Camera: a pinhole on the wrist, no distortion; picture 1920 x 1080 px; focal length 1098.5 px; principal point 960.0 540.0 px. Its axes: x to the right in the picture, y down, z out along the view. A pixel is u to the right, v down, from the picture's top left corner.
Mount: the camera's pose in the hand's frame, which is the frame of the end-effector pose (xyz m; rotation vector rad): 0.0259 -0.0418 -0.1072 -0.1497 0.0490 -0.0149
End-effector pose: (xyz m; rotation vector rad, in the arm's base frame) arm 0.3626 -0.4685 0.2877 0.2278 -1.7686 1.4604
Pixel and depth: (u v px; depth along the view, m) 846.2 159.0 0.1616
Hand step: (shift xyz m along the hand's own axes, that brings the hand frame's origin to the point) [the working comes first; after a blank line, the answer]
In the camera's frame: -0.0167 -0.0560 0.1616

0.0166 -0.0729 0.0616
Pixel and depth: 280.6 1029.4 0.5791
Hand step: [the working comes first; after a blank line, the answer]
In the camera's frame: -0.3582 0.2580 0.5791

-0.3000 0.3060 0.4433
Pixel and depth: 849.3 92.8 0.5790
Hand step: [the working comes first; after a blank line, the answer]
In the camera's frame: -0.0583 -0.2357 0.5790

-0.0061 -0.1877 0.5026
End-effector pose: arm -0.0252 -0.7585 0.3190 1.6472 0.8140 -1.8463
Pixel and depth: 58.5 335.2 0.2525
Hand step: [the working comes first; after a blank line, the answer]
In the camera's frame: -0.2072 -0.0471 0.2525

-0.1690 -0.0470 0.1591
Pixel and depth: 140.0 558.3 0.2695
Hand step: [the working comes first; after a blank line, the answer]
In the camera's frame: -0.2012 0.0045 0.2695

-0.1615 0.0064 0.1679
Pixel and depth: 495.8 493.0 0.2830
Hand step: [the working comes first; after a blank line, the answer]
In the camera's frame: -0.1196 -0.0121 0.2830

-0.0795 -0.0095 0.1798
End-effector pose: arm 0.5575 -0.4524 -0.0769 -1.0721 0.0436 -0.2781
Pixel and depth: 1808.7 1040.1 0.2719
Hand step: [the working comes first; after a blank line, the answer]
In the camera's frame: 0.2101 0.1238 0.2719

0.2506 0.1171 0.1328
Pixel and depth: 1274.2 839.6 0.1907
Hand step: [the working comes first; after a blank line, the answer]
In the camera's frame: 0.0545 0.0520 0.1907

0.0905 0.0370 0.0708
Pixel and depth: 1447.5 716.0 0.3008
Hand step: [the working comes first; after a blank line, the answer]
In the camera's frame: 0.1335 0.0482 0.3008

0.1748 0.0481 0.1763
